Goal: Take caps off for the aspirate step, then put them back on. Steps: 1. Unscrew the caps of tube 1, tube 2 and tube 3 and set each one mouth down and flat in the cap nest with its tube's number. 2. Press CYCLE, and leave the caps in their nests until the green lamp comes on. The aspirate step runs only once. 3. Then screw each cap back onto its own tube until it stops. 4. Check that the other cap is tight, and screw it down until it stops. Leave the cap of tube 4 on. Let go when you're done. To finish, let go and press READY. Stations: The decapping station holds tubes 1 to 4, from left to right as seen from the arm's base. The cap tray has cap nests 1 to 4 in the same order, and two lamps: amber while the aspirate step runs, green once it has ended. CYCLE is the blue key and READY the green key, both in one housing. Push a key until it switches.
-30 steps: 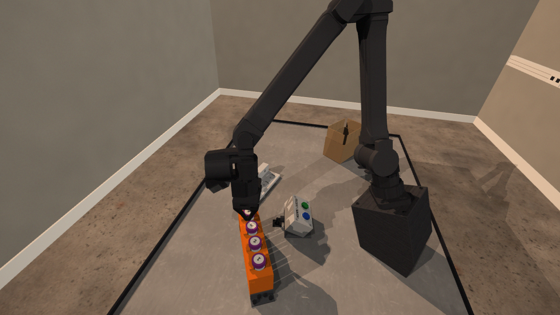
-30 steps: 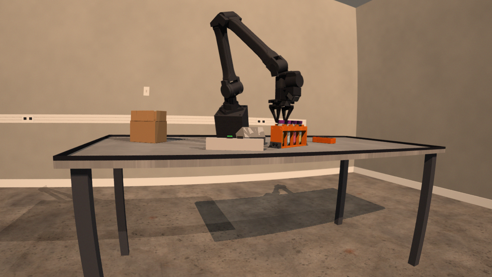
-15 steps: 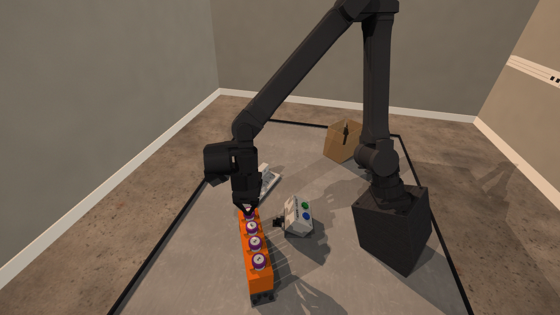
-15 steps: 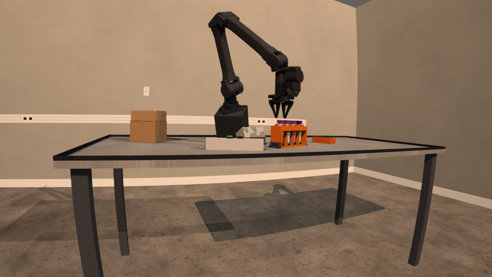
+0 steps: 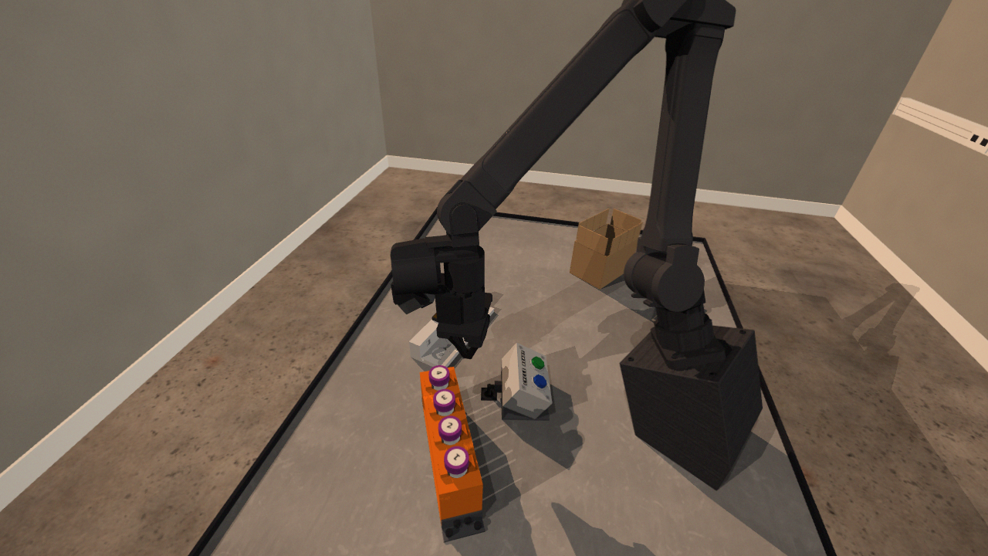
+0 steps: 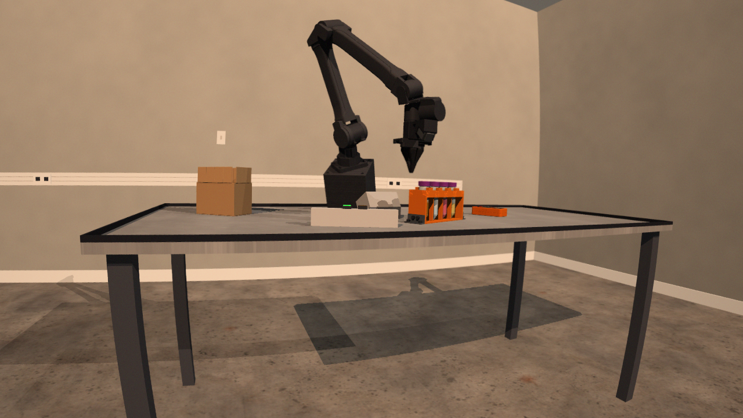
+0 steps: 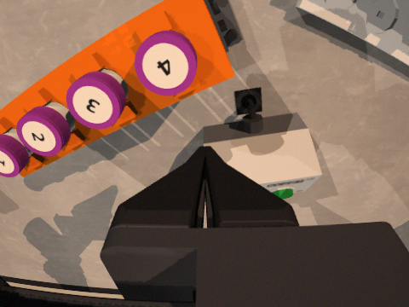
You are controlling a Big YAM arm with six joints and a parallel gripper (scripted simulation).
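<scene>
Now: the green key 130 mm behind my hand, 70 mm to the right of it and 90 mm below it. From my hand the other things lie so: blue key (130 mm behind, 20 mm to the right, 90 mm below); then key housing (110 mm behind, 50 mm to the right, 100 mm below); then cardboard box (340 mm behind, 490 mm to the right, 90 mm below).
</scene>
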